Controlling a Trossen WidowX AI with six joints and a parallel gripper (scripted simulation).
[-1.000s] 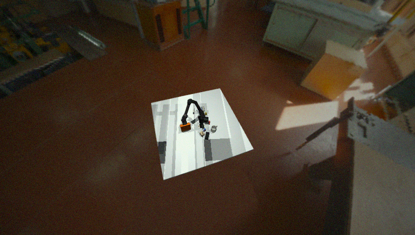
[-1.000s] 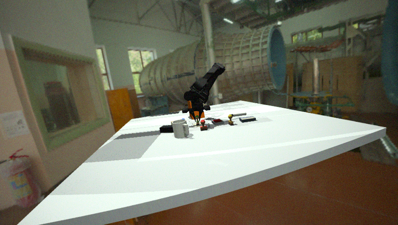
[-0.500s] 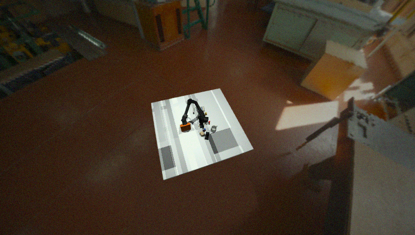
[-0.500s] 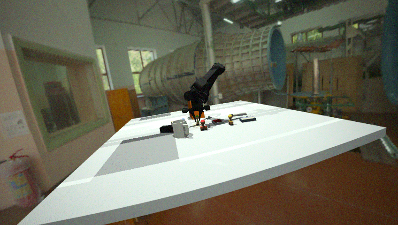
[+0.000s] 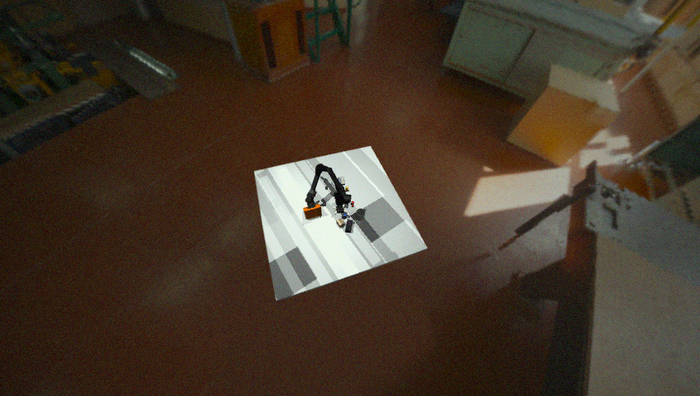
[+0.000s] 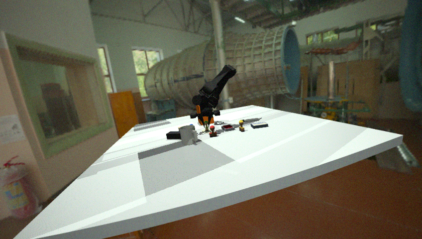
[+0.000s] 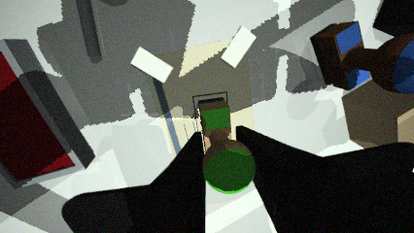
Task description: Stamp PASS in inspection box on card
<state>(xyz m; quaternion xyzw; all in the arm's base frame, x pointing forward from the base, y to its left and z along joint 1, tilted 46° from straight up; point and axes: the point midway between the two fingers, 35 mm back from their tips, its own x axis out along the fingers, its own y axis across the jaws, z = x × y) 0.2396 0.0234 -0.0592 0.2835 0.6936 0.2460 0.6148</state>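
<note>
My gripper tip is now 10 mm short of the cream card and 20 mm above it. The rest, counted from my gripper tip: bolt 90 mm ahead, 60 mm to the left, 20 mm below; green-knobbed stamp right at my gripper tip; blue-knobbed stamp 30 mm ahead, 100 mm to the right.
</note>
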